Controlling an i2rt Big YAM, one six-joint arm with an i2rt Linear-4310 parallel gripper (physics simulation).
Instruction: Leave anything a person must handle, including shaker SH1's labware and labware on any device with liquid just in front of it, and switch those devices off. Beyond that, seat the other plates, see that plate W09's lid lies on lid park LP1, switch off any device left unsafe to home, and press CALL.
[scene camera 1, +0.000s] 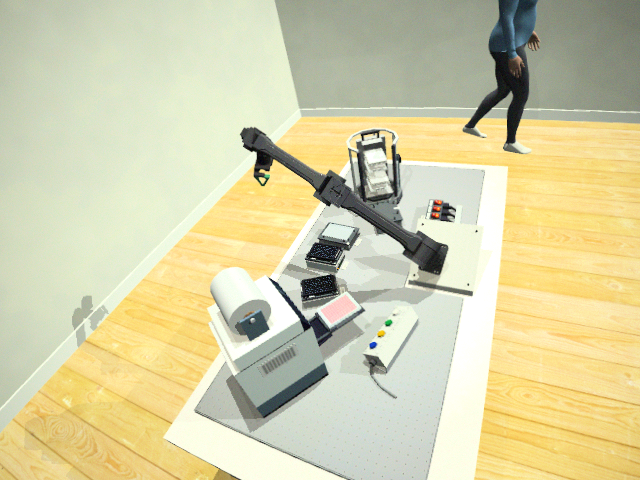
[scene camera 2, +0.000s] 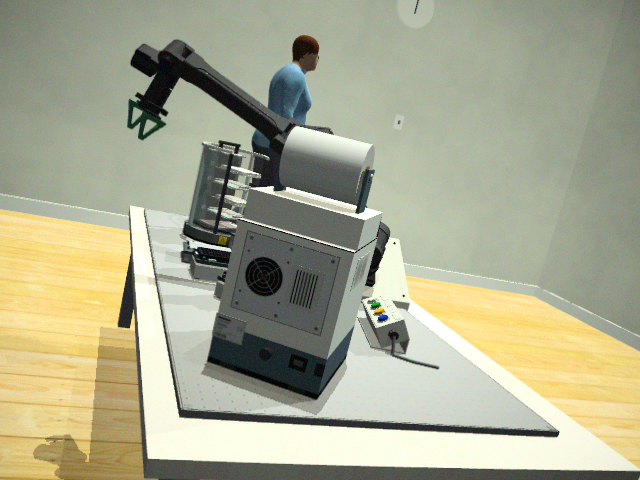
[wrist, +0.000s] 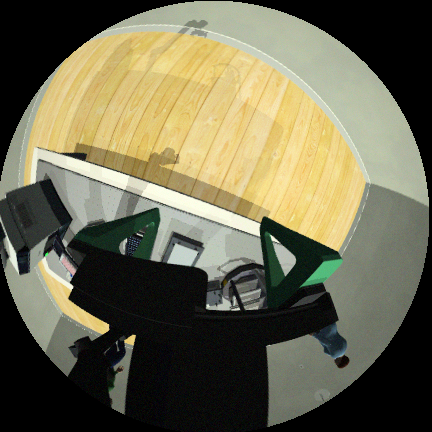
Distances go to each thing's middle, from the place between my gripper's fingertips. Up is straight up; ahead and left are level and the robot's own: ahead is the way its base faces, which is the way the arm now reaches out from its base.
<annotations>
The plate hotel (scene camera 2: 205, 224) is 430 mm to the right of my hand, 320 mm behind it and 160 mm below it. Round my hand: pink plate (scene camera 1: 343, 306): 520 mm behind, 370 mm to the left, 210 mm below.
</annotations>
